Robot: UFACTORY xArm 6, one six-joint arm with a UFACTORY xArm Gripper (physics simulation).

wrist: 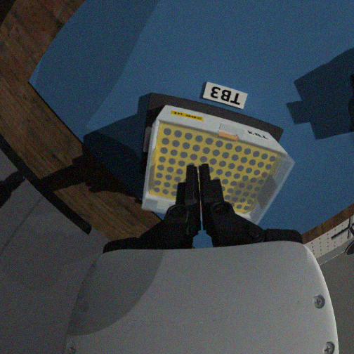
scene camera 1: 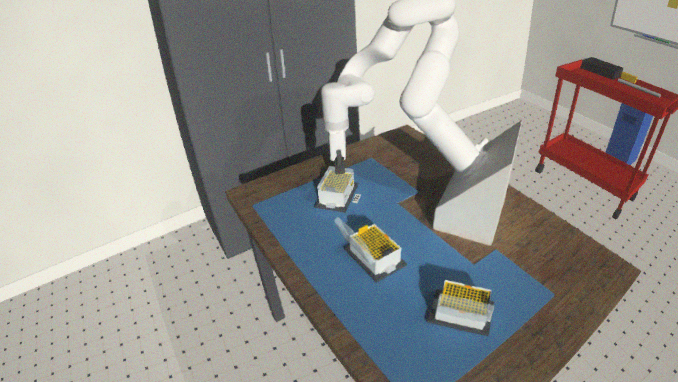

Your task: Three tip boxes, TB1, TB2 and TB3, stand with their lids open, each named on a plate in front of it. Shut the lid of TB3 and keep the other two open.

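Frame: origin at the arm's base, x ahead, y left, z up, level; centimetres.
Seen in the pictures: gripper, between the fingertips: (scene camera 1: 340, 172); arm's base, origin of its link: (scene camera 1: 472, 166).
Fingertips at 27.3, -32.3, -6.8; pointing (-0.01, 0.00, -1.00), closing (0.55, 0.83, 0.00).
Observation:
Pixels of each thing's top centre, then the offset from my fingertips to it, as dx, dy, dz. Level surfaces: height alone.
- white tip box, centre of its top: (scene camera 1: 339, 177) +1.2, +1.2, -0.7
- middle tip box, centre of its top: (scene camera 1: 378, 238) +9.7, +30.1, -1.8
- blue mat, height of its surface: dz -8.4
- wooden table, height of its surface: dz -8.7
TB3, a white tip box (scene camera 1: 334, 196) (wrist: 195, 118) with a yellow tip grid, stands on a dark base, its name plate (scene camera 1: 356, 198) (wrist: 225, 95) in front. Its clear lid (scene camera 1: 337, 180) (wrist: 278, 184) lies down over the grid; whether it is fully seated cannot be told. My gripper (scene camera 1: 340, 171) (wrist: 199, 179) is shut and empty, its fingertips over the lid's top, at or close to it. The middle tip box (scene camera 1: 382, 262) has its clear lid (scene camera 1: 342, 229) tilted open. The near tip box (scene camera 1: 460, 317) has its clear lid upright on the camera side. Their names are not readable.
All three boxes stand on a blue mat (scene camera 1: 310, 240) (wrist: 210, 40) on a wooden table (scene camera 1: 565, 250) (wrist: 25, 85). The arm's grey-white pedestal (scene camera 1: 470, 210) stands at the table's right side. A dark cabinet (scene camera 1: 225, 100) stands behind the table, and a red cart (scene camera 1: 595, 172) stands at the right.

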